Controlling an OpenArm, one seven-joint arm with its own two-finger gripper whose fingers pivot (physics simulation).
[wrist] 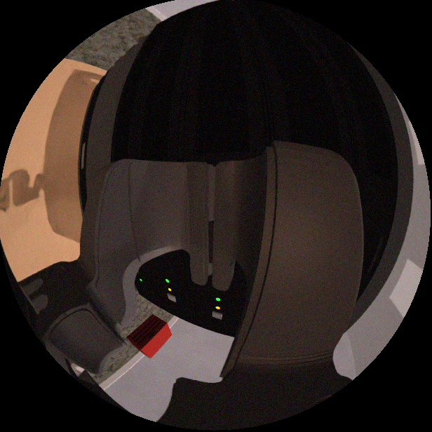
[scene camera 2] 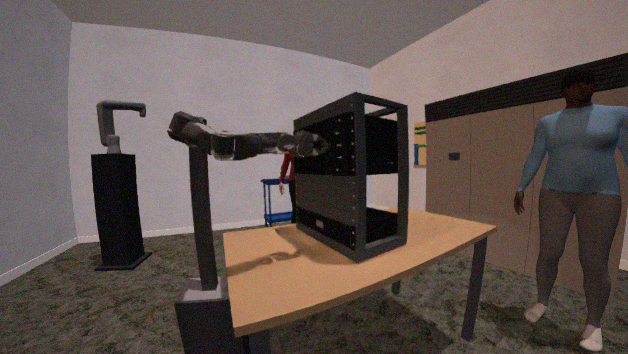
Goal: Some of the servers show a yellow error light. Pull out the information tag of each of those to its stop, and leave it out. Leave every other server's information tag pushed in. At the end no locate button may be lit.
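The rack (scene camera 2: 381,248) stands on the table, with black servers (scene camera 2: 382,145) in its upper part. In the wrist view, green lights (wrist: 167,280) (wrist: 218,299) show on two server fronts, with yellow lights (wrist: 169,289) (wrist: 218,308) beside them and small pale squares (wrist: 171,297) (wrist: 217,315) below. Another green light (wrist: 140,280) is further left. My gripper (scene camera 2: 326,145) (wrist: 217,226) is at the server fronts, its fingers nearly together on a thin dark information tag (wrist: 210,242). The fingers hide most of this tag and part of the server fronts. How far it is out cannot be told.
The wooden table (scene camera 2: 280,305) carries the rack. A blue cart (scene camera 2: 278,217) and a person in red (scene camera 2: 286,167) are behind it. A person in light blue (scene camera 2: 570,155) stands at the right. A red box (wrist: 151,337) shows low in the wrist view.
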